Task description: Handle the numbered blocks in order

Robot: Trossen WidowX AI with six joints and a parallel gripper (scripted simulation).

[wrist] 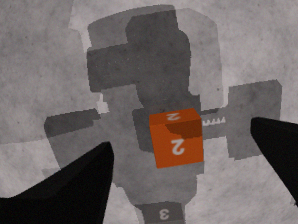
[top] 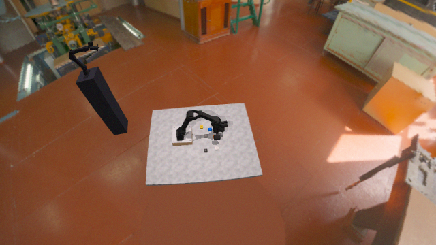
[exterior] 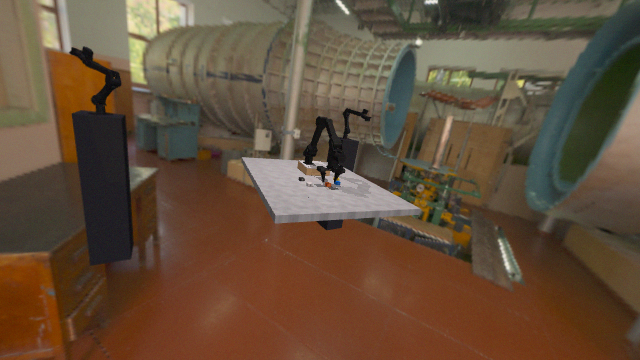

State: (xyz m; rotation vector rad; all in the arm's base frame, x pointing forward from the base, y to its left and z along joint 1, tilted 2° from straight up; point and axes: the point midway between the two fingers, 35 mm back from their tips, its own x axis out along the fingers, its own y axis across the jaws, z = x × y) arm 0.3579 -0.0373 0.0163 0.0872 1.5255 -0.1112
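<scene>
The orange block is 2 cm below my gripper tip and 1 cm behind it. Round my gripper tip: white block: 13 cm to the right, 2 cm below, 2 cm behind; then blue block: 10 cm to the left, 4 cm behind, 2 cm below; then grey block: 10 cm behind, 3 cm to the left, 2 cm below.
</scene>
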